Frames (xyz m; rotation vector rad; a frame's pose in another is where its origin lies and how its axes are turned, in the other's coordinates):
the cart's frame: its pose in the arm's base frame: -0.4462 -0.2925 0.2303 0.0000 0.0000 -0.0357
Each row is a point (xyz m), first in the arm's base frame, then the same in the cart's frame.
Working: the arm's base frame: its pose in the cart's frame: 0.4355 0.3082 -0.2303 0.0000 0.0000 0.0357

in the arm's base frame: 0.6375 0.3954 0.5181
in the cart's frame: 1.0585 0.7261 0.2878
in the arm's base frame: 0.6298 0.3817 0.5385
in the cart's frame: 1.0513 0.7122 0.3082
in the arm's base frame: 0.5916 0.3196 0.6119
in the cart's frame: 1.0153 0.6488 0.3816
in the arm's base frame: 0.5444 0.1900 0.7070
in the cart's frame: 0.9727 0.5175 0.4767
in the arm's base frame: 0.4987 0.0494 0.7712
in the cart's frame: 0.9321 0.3754 0.5409
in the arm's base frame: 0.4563 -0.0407 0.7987
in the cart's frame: 0.8929 0.2839 0.5684
